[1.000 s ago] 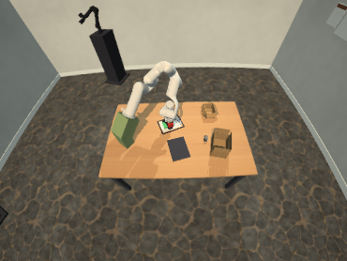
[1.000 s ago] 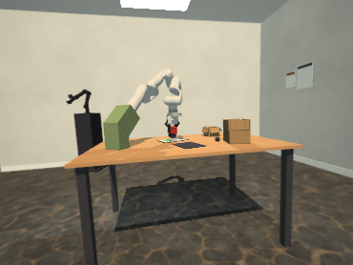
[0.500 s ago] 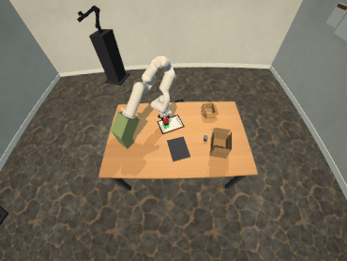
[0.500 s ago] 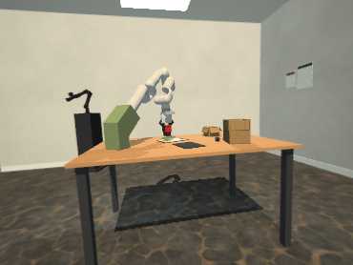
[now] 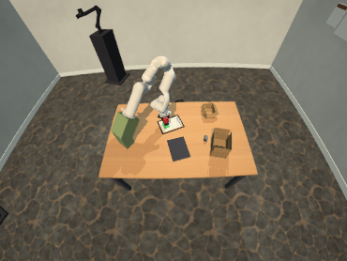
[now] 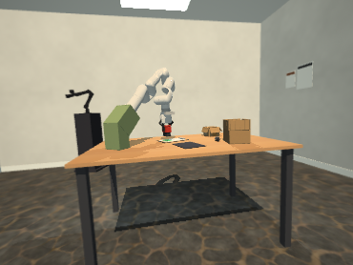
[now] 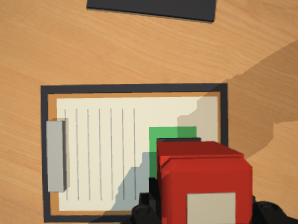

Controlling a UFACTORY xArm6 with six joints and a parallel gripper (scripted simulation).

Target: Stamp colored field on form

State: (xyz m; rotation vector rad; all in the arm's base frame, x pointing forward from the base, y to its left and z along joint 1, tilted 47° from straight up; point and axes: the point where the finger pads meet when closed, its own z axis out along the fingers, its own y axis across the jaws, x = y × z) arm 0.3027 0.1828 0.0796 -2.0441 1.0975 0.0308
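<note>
Right now the dark mat is 23 cm to the right of my hand, 22 cm ahead of it and 11 cm below it. Round my hand: small dark object 44 cm ahead, 9 cm below, 6 cm to the right; then red stamp 2 cm below; then form 10 cm below, 6 cm ahead, 4 cm to the left.
</note>
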